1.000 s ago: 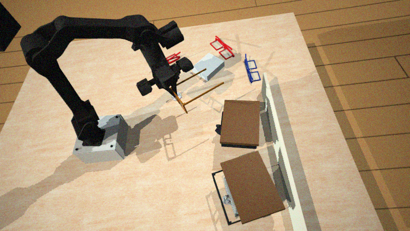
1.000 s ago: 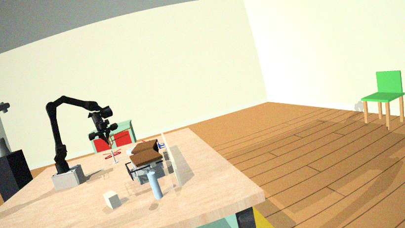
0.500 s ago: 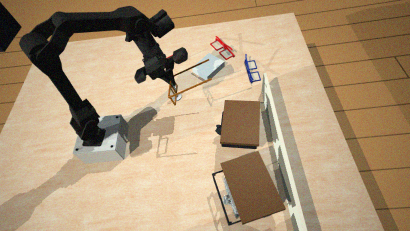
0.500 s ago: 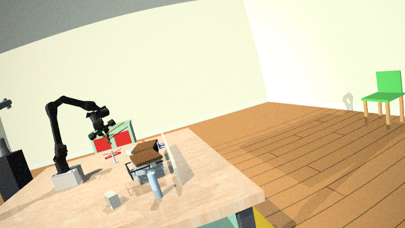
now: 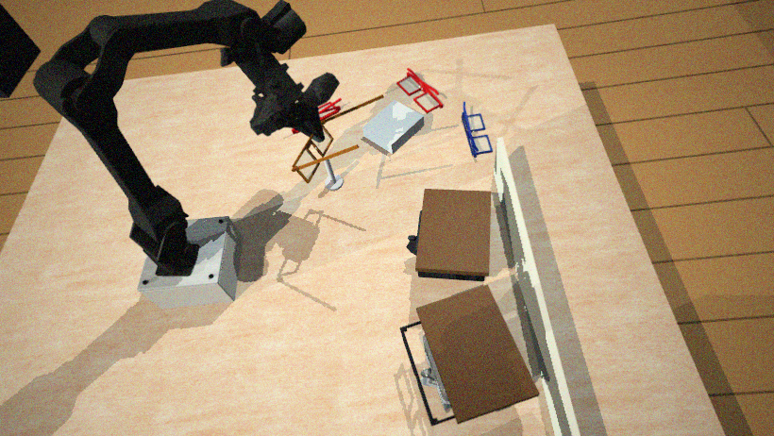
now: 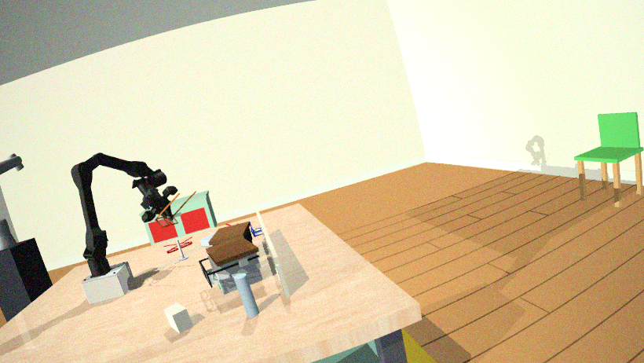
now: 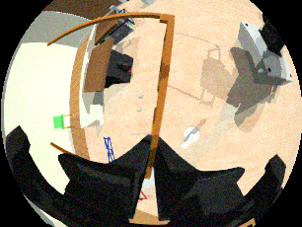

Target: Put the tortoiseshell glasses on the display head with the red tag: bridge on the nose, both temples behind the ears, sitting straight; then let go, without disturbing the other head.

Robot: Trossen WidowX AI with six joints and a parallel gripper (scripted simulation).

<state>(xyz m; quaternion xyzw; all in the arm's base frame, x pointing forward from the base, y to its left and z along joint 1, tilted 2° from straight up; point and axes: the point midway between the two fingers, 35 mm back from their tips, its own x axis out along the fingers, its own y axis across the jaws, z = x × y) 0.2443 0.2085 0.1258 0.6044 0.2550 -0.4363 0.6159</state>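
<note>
Right now the white peg is 2 cm behind my gripper tip, 3 cm to the left of it and 15 cm below it. The rest, counted from my gripper tip: pale blue cylinder: 31 cm ahead, 59 cm to the right, 12 cm below; white cube: 12 cm ahead, 57 cm to the right, 15 cm below; long white board: 36 cm ahead, 25 cm to the right, 12 cm below.
</note>
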